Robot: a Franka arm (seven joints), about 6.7 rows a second.
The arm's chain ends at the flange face. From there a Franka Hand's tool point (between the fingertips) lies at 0.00 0.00 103.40 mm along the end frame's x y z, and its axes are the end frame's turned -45 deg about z.
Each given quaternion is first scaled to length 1.
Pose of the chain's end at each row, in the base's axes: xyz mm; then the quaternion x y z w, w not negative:
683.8 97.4 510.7 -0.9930 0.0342 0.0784 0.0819
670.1 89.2 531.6 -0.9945 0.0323 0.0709 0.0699
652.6 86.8 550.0 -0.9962 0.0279 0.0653 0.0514
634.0 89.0 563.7 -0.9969 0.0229 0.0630 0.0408
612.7 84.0 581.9 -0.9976 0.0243 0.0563 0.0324
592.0 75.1 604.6 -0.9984 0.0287 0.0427 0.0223
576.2 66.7 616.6 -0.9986 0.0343 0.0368 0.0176
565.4 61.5 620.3 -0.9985 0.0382 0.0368 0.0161
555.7 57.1 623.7 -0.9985 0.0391 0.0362 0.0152
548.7 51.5 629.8 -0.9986 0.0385 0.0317 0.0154
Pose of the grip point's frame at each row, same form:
668.3 114.8 410.0 -0.9305 -0.3484 0.0411 0.1057
656.0 104.0 430.2 -0.9312 -0.3507 0.0388 0.0917
639.4 97.8 448.0 -0.9310 -0.3554 0.0407 0.0725
621.2 97.7 461.5 -0.9298 -0.3603 0.0426 0.0618
601.2 91.0 479.4 -0.9310 -0.3593 0.0396 0.0515
583.3 80.0 501.7 -0.9334 -0.3556 0.0309 0.0369
568.7 70.6 513.5 -0.9357 -0.3505 0.0273 0.0303
557.9 65.1 517.2 -0.9371 -0.3468 0.0278 0.0290
548.3 60.5 520.6 -0.9374 -0.3460 0.0276 0.0279
542.3 54.9 526.7 -0.9374 -0.3466 0.0234 0.0264

